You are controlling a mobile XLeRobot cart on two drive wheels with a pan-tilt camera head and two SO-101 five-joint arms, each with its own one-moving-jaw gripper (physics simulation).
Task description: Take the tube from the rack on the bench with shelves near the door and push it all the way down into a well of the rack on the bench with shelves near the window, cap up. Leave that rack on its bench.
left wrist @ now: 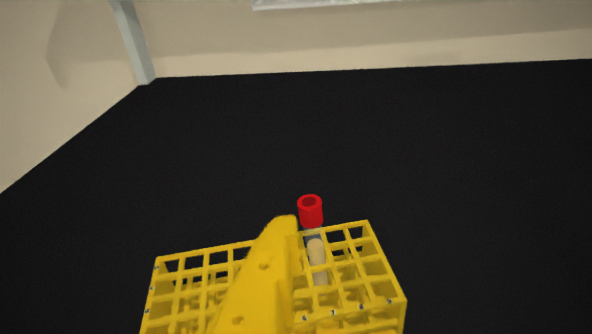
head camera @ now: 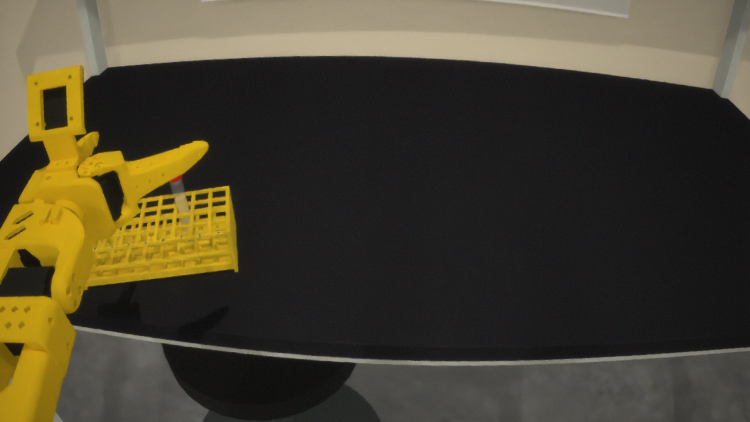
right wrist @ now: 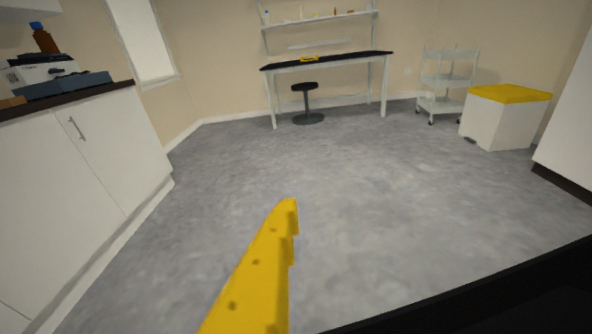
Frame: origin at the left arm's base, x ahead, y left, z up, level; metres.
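Where they show: left end effector, tool point: [left wrist: 298, 236] [head camera: 97, 136]; right end effector, tool point: [right wrist: 296, 211].
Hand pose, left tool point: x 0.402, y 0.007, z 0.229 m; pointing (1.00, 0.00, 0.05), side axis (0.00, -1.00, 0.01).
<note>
Things, the pixels of their top centre, and the offset from my left tool point. "spot": a spot on its surface instead. Level surfaces: height alone.
- tube, middle of its top: [left wrist: 312, 201] [head camera: 172, 162] dx +0.156, dy -0.010, dz -0.122 m
- yellow rack, surface spot: [left wrist: 403, 314] [head camera: 231, 244] spot: dx +0.106, dy -0.071, dz -0.201 m
- far bench, its level: dz -0.241 m
- black bench top, its level: dz -0.241 m
- stool, middle of its top: [head camera: 256, 320] dx +0.285, dy -0.046, dz -0.520 m
The tube [head camera: 180, 197] [left wrist: 311, 214] with a red cap stands cap up in the back row of the yellow rack [head camera: 232, 246] [left wrist: 403, 314], near the rack's right end. My left gripper [head camera: 198, 151] [left wrist: 288, 226] is open and empty. Its notched jaw reaches over the rack, and its tip shows just left of the cap in the left wrist view; whether it touches the tube cannot be told. My right gripper [right wrist: 290, 206] is open over the floor, with one notched jaw in view. Another yellow rack [right wrist: 309, 60] is small on the far bench [right wrist: 350, 56] with shelves.
The black bench top [head camera: 419, 209] [left wrist: 450, 150] carries the near rack; shelf posts [head camera: 92, 36] [left wrist: 134, 45] rise at its back. A stool [head camera: 256, 383] is below its front edge. The right wrist view shows white cabinets [right wrist: 65, 200], a far stool [right wrist: 305, 86], a cart [right wrist: 442, 80] and a yellow-lidded bin [right wrist: 495, 120].
</note>
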